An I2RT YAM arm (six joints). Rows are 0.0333 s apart.
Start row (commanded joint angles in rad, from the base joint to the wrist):
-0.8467, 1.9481, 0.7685, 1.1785, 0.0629, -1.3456
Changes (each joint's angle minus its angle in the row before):
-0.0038, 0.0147, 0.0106, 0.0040, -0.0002, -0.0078
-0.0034, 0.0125, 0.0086, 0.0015, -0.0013, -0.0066
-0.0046, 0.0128, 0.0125, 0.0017, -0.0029, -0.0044
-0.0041, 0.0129, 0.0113, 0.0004, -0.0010, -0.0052
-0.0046, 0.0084, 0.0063, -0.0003, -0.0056, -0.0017
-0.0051, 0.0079, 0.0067, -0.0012, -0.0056, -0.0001
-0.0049, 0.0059, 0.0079, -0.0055, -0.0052, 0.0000
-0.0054, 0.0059, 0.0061, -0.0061, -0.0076, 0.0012
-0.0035, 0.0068, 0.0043, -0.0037, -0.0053, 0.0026
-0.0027, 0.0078, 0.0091, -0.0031, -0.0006, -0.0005
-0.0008, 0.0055, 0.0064, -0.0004, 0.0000, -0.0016
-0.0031, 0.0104, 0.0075, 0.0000, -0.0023, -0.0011
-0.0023, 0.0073, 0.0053, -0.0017, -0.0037, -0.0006
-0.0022, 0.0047, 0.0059, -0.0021, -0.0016, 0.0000
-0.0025, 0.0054, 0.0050, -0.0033, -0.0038, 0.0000
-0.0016, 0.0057, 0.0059, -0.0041, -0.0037, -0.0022
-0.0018, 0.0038, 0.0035, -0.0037, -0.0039, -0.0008
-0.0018, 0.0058, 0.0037, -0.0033, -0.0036, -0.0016
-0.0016, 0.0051, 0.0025, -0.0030, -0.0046, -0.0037
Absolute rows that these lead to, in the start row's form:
-0.8505, 1.9628, 0.7791, 1.1825, 0.0627, -1.3534
-0.8539, 1.9753, 0.7877, 1.1840, 0.0614, -1.3600
-0.8585, 1.9881, 0.8002, 1.1857, 0.0585, -1.3644
-0.8626, 2.0010, 0.8115, 1.1861, 0.0575, -1.3696
-0.8672, 2.0094, 0.8178, 1.1858, 0.0519, -1.3713
-0.8723, 2.0173, 0.8245, 1.1846, 0.0463, -1.3714
-0.8772, 2.0232, 0.8324, 1.1791, 0.0411, -1.3714
-0.8826, 2.0291, 0.8385, 1.1730, 0.0335, -1.3702
-0.8861, 2.0359, 0.8428, 1.1693, 0.0282, -1.3676
-0.8888, 2.0437, 0.8519, 1.1662, 0.0276, -1.3681
-0.8896, 2.0492, 0.8583, 1.1658, 0.0276, -1.3697
-0.8927, 2.0596, 0.8658, 1.1658, 0.0253, -1.3708
-0.8950, 2.0669, 0.8711, 1.1641, 0.0216, -1.3714
-0.8972, 2.0716, 0.8770, 1.1620, 0.0200, -1.3714
-0.8997, 2.0770, 0.8820, 1.1587, 0.0162, -1.3714
-0.9013, 2.0827, 0.8879, 1.1546, 0.0125, -1.3736
-0.9031, 2.0865, 0.8914, 1.1509, 0.0086, -1.3744
-0.9049, 2.0923, 0.8951, 1.1476, 0.0050, -1.3760
-0.9065, 2.0974, 0.8976, 1.1446, 0.0004, -1.3797

